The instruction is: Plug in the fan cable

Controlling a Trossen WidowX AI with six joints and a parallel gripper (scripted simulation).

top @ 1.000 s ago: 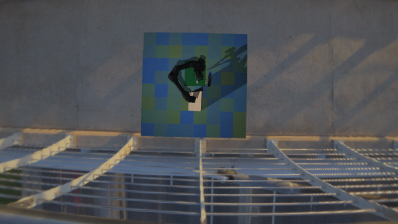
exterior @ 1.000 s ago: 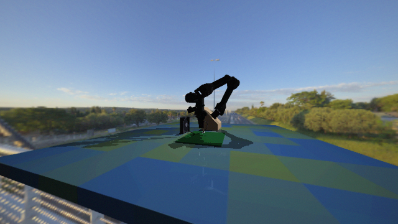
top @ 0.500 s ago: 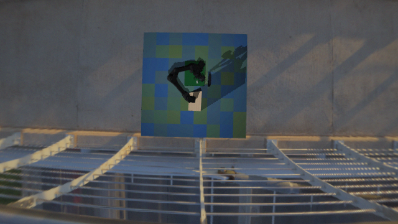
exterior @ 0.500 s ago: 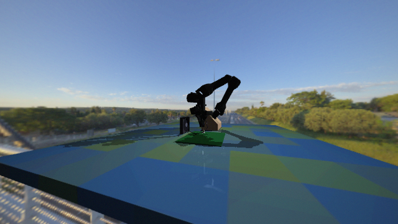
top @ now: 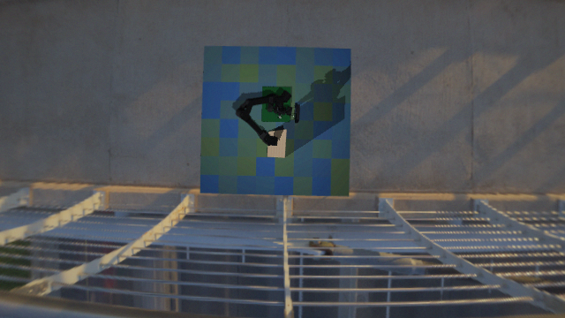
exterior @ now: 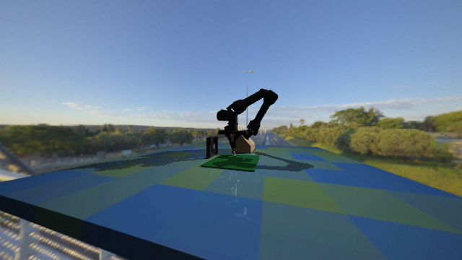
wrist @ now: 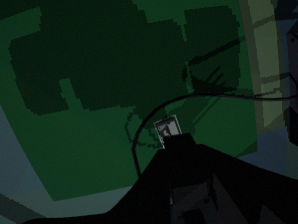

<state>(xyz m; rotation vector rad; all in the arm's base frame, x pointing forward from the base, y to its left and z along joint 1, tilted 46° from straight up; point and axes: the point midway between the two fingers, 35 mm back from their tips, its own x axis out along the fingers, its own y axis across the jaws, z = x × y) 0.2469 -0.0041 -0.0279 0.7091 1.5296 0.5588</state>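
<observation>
Right now my gripper tip is 9 cm short of the green board, 4 cm to the right of it and 8 cm above it. From my gripper tip the other things lie so: dark plug (1 cm behind, 1 cm above); black fan (14 cm to the right, 1 cm below).
</observation>
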